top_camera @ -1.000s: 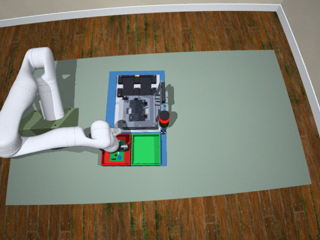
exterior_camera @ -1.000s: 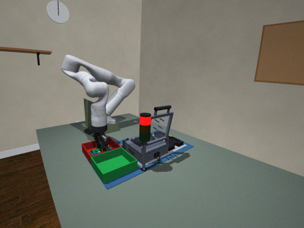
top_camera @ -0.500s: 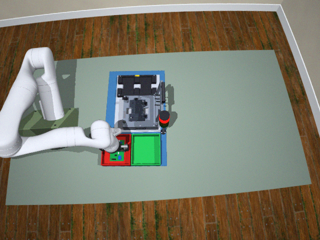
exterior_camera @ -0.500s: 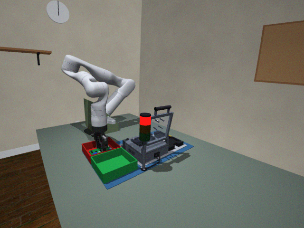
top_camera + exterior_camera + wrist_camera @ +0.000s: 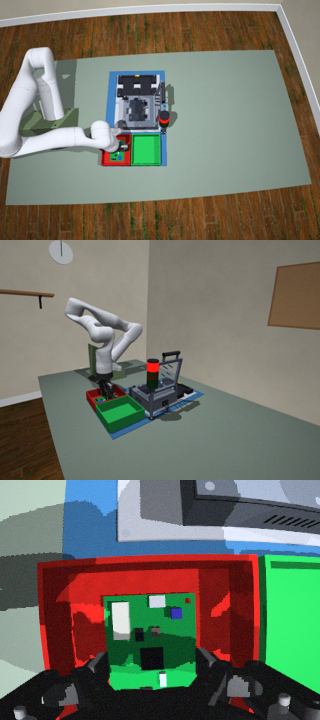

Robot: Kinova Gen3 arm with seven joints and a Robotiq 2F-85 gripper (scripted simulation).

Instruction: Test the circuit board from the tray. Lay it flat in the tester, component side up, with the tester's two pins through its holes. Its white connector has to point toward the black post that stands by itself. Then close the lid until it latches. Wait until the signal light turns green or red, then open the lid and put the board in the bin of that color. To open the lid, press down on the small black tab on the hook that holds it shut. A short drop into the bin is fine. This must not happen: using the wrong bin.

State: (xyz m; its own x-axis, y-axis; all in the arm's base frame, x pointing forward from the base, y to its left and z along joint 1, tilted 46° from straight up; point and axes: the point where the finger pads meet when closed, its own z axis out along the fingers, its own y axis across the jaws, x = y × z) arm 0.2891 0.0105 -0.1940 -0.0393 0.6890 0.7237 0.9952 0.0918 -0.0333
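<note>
Right now my hand is 1 cm above the red bin. Round my hand: green bin 15 cm ahead, 1 cm to the left, 1 cm below; nest 21 cm to the left, 10 cm ahead, 5 cm above; green circuit board 1 cm below.
</note>
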